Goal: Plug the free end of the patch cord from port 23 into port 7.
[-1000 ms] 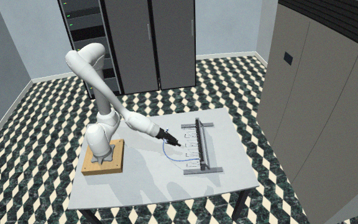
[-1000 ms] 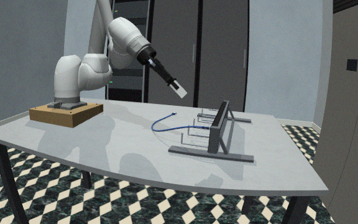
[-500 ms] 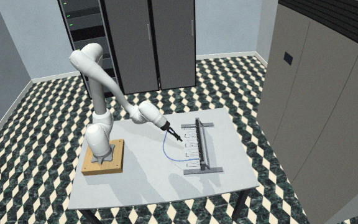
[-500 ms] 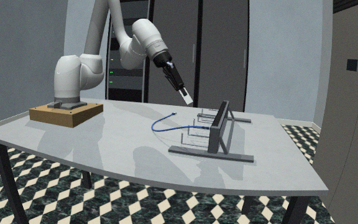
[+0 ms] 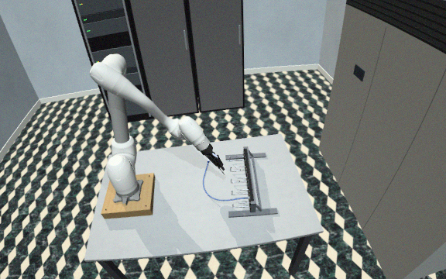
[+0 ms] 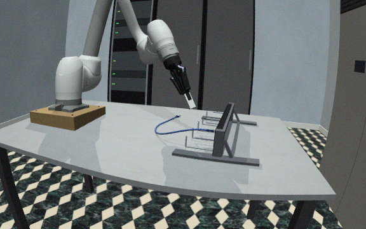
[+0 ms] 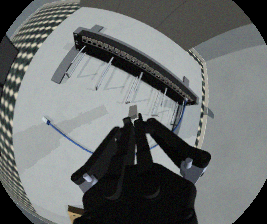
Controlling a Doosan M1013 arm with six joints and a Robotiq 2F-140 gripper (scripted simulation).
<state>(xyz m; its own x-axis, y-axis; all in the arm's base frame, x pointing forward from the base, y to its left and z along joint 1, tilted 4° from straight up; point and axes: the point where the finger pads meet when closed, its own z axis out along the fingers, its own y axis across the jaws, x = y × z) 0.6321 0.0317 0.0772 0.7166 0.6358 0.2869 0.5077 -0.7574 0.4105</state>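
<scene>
The plug is 23 cm to the left of my hand, 13 cm below it and 9 cm behind it.
</scene>
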